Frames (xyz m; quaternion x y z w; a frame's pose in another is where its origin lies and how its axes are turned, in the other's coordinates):
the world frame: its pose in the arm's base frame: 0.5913 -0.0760 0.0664 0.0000 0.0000 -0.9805 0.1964
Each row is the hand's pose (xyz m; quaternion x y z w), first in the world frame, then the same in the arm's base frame.
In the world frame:
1: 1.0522 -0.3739 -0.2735 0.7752 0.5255 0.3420 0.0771
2: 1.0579 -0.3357 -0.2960 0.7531 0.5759 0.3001 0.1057
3: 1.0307 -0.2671 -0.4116 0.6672 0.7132 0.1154 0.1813
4: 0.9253 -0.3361 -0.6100 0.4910 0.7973 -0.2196 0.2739
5: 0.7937 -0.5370 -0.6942 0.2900 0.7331 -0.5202 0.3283
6: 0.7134 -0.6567 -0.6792 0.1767 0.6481 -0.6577 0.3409
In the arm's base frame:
1: -0.5237 -0.1362 -0.2071 0.6675 -0.6569 -0.0084 0.3505
2: -0.5143 -0.1737 -0.2296 0.7126 -0.6253 -0.0447 0.3150
3: -0.4628 -0.2265 -0.3452 0.8304 -0.5141 -0.1551 0.1488
4: -0.3921 -0.1222 -0.5436 -0.8782 0.3248 0.3117 0.1615
5: -0.3480 0.1139 -0.6278 -0.7758 0.1404 0.4241 0.4456
6: -0.3200 0.2553 -0.6128 -0.6702 0.0460 0.4634 0.5779

